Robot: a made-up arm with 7 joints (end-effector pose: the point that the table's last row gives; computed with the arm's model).
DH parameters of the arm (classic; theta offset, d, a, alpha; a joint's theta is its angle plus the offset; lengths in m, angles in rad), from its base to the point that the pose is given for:
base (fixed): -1.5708 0.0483 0 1.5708
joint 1: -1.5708 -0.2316 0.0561 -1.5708
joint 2: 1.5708 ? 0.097 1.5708
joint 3: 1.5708 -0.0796 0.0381 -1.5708
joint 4: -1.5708 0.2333 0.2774 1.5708
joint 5: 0 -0.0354 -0.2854 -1.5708
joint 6: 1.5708 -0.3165 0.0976 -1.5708
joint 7: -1.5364 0 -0.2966 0
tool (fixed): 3.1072 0.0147 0 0
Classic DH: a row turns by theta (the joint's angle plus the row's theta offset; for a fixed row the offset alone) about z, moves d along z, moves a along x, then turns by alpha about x.
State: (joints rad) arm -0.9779 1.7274 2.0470 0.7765 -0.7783 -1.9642 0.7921
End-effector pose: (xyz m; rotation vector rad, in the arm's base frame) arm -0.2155 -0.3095 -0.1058 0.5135 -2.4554 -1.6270
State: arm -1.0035 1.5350 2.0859 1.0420 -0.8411 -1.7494 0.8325
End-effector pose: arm -0.0847 -0.4734 -0.0118 0.7775 -1.8086 -1.4418
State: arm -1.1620 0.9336 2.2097 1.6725 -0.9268 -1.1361 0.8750
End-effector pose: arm 0.5145 -0.4854 -0.1112 1.1494 -0.1513 -0.6242
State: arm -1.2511 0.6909 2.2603 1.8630 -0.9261 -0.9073 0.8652
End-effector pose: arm 0.6464 -0.3096 -0.2202 1.1874 0.3887 -0.2280
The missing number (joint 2, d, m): 0.3562
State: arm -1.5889 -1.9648 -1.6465 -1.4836 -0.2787 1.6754 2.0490
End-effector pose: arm 0.2480 0.1097 -0.4139 -1.0905 1.1919 -0.8412
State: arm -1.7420 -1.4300 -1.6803 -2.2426 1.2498 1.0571 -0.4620
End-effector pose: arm 0.5554 -0.5067 -0.0494 -0.9770 0.2165 -1.4569
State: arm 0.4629 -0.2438 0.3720 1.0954 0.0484 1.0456 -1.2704
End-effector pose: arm 0.6691 -0.1441 0.4141 -2.5617 -1.0424 -0.4901
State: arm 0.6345 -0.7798 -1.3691 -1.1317 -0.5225 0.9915 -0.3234
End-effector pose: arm 0.7305 -0.5171 -0.0049 -0.1065 0.7800 0.2016
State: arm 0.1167 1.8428 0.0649 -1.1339 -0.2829 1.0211 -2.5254
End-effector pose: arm 0.2593 -0.7032 -0.1565 2.3550 -0.3752 -1.4942
